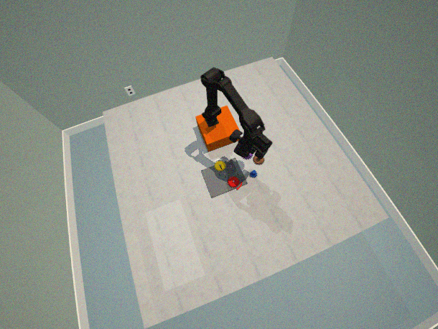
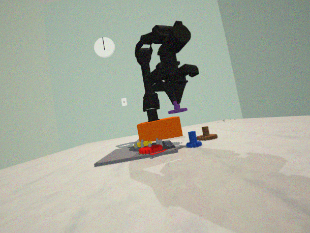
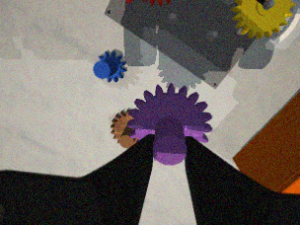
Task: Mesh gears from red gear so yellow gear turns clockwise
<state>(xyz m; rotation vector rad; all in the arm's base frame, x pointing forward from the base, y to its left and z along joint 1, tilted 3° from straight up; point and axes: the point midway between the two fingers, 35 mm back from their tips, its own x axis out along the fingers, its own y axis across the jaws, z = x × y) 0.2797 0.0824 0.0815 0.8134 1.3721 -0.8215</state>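
The red gear lies 12 cm below my gripper tip, 11 cm to the right of it and 8 cm ahead of it. From my gripper tip the other things lie so: brown gear: 12 cm below, 8 cm to the left, 2 cm ahead; blue gear: 12 cm below, 8 cm ahead, 1 cm to the left; purple gear: 1 cm below.
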